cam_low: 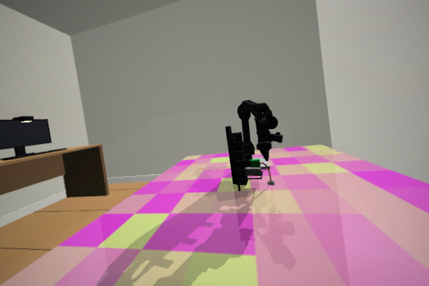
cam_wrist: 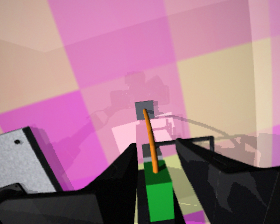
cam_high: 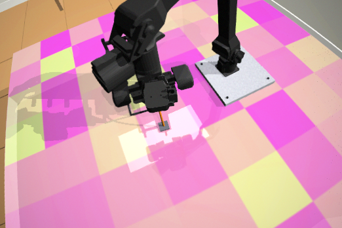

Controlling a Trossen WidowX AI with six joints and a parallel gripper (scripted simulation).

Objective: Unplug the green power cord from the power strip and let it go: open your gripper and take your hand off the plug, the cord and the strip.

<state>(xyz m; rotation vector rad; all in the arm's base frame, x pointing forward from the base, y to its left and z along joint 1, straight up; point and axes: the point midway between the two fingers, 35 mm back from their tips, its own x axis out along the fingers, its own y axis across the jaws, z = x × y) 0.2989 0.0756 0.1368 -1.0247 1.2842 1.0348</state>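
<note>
The green plug is 80 mm to the right of my gripper tip, 10 mm below it and 10 mm behind it.
</note>
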